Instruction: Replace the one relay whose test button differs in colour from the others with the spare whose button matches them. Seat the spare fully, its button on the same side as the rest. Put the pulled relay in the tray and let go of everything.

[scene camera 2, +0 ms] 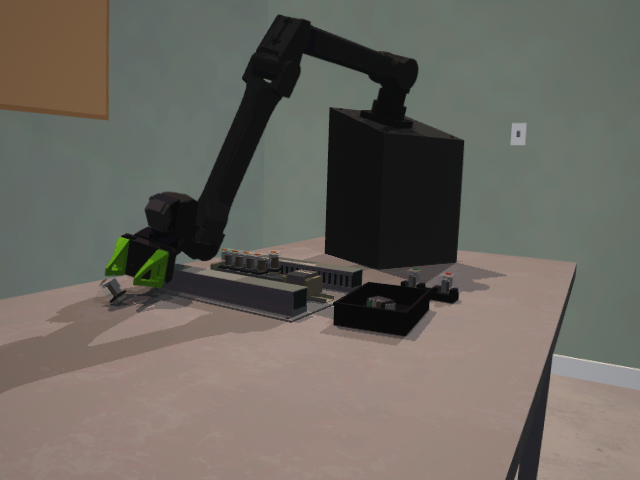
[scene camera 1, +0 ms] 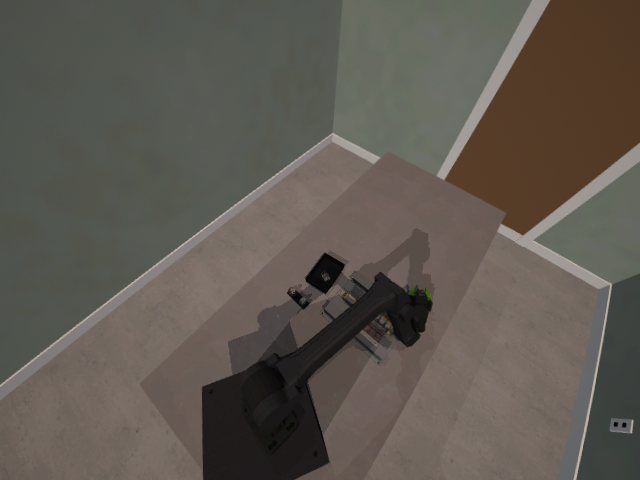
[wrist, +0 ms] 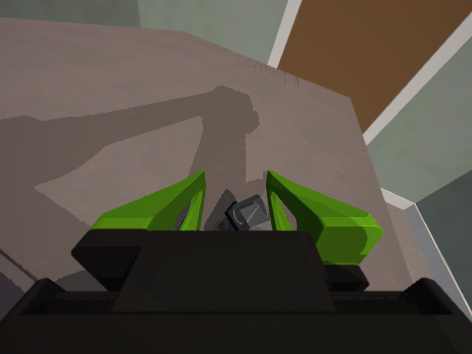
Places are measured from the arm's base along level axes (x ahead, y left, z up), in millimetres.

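Pixels of known places: gripper, fingertip midpoint: (scene camera 2: 119, 276) (scene camera 1: 419, 286) (wrist: 235, 177); arm's base, link origin: (scene camera 2: 385, 121) (scene camera 1: 270, 418).
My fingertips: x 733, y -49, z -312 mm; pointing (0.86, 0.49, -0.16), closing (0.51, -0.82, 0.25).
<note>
Ahead of a thing's pixels: the offset from my fingertips to its middle. "*": to the spot under its first point.
My gripper (scene camera 1: 421, 292) (scene camera 2: 129, 279) (wrist: 235, 177) is partly open, with nothing between its green fingers, low past the panel's far duct. A clear-cased relay @(24 mm right, 1 mm back, 26 mm down) (scene camera 2: 112, 290) (wrist: 250, 212) with an orange button is tilted beside and below the fingertips, its dark base low at the table; whether it is settled is unclear. Several orange-button relays @(45 mm left, 246 mm back, 2 mm down) (scene camera 2: 249, 261) stand upright in the panel's row. A relay @(328 mm left, 267 mm back, 36 mm down) (scene camera 1: 325, 276) (scene camera 2: 381, 302) with a bit of green lies in the black tray @(* 359 mm left, 177 mm back, 33 mm down) (scene camera 2: 368, 319). A green-button spare @(305 mm left, 424 mm back, 23 mm down) (scene camera 2: 414, 277) and a red-button spare @(369 mm left, 430 mm back, 23 mm down) (scene camera 2: 447, 283) stand in black holders.
A long grey duct @(90 mm left, 153 mm back, 27 mm down) (scene camera 2: 237, 289) edges the panel between the relay row and the loose relay. A second slotted duct @(* 208 mm left, 341 mm back, 19 mm down) (scene camera 2: 346, 277) lies behind the row. A tan block @(170 mm left, 259 mm back, 21 mm down) (scene camera 2: 306, 282) sits on the panel near the tray. The arm's black pedestal (scene camera 2: 392, 196) stands behind.
</note>
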